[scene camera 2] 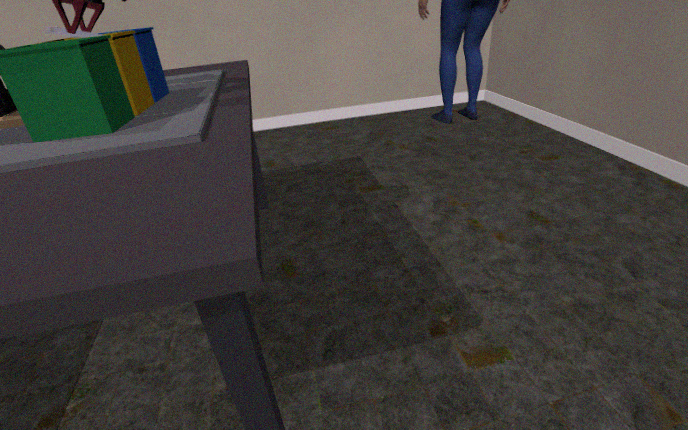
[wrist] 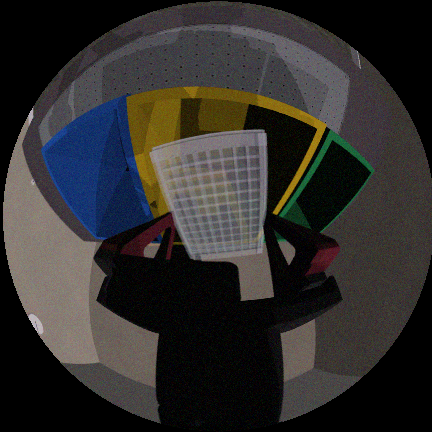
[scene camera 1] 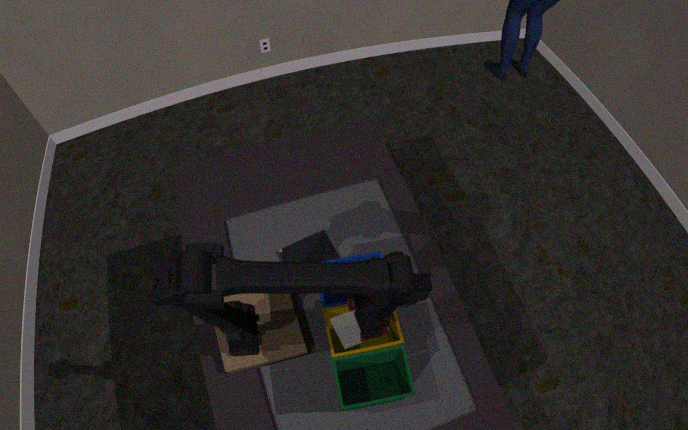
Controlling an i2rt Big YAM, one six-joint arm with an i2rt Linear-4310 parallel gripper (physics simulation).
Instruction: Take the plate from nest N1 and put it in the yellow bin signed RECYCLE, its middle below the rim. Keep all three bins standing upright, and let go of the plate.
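Frame: origin at the arm's base, x ahead, y left, z up, level; metres.
Seen in the pictures: gripper, fingertip midpoint: point(scene camera 2: 78, 33) point(wrist: 218, 216) point(scene camera 1: 357, 325); arm's base, origin of the base link: point(scene camera 2: 0, 111) point(scene camera 1: 243, 335).
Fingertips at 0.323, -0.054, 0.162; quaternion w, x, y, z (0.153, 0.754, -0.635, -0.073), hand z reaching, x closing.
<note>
Offsets run from my fingertips to a thing's top centre, as dx, dy, dz. Level surfaces: height alone.
My gripper point(scene camera 1: 363, 321) point(scene camera 2: 79, 30) point(wrist: 218, 216) is shut on the pale, gridded plate {+0.007, +0.002, +0.023} point(scene camera 1: 346, 329) point(scene camera 2: 54, 30) point(wrist: 215, 185), with a finger at either side of it. The plate is over the opening of the yellow bin {+0.013, +0.000, -0.008} point(scene camera 1: 367, 348) point(scene camera 2: 132, 76) point(wrist: 215, 93); in scene camera 2 it appears at or slightly above the rims. The blue bin {+0.007, +0.130, -0.008} point(scene camera 1: 330, 300) point(scene camera 2: 152, 63) point(wrist: 75, 165) and the green bin {+0.018, -0.134, -0.008} point(scene camera 1: 372, 404) point(scene camera 2: 55, 93) point(wrist: 295, 184) stand upright on either side of the yellow one. The RECYCLE sign and nest N1 cannot be made out.
A tan wooden board point(scene camera 1: 284, 349) lies near the arm's base. A dark slab {-0.102, +0.299, -0.176} point(scene camera 1: 308, 246) lies behind the arm. The bins stand on a grey perforated mat {dz -0.187} point(scene camera 1: 299, 212) point(scene camera 2: 187, 121) point(wrist: 220, 60). A person's blue-clad legs point(scene camera 1: 516, 35) point(scene camera 2: 466, 55) show by the far wall.
</note>
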